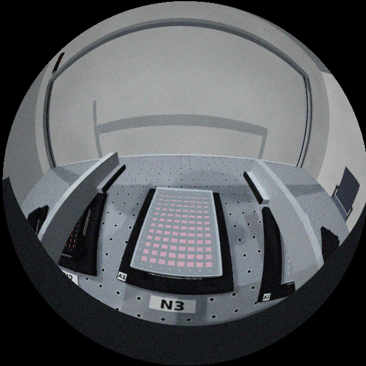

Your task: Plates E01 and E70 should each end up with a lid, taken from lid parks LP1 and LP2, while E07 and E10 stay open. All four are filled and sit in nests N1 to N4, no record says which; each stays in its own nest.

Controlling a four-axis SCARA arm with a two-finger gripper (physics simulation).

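My gripper is open and empty, its two fingers wide apart above and on both sides of nest N3. A clear lid lies flat on the plate in that nest; pink wells show through it. The code on the plate's front edge is too small to read. At the left, a dark plate with pinkish wells is partly hidden by the left finger. At the right, a pale covered plate sits in a black nest, mostly hidden by the right finger. The lid parks cannot be made out.
The N3 label is in front of the middle nest, and part of the N2 label shows at the left. Dark objects stand beyond both fingers. A blue-grey chair is at the far right, past the perforated table.
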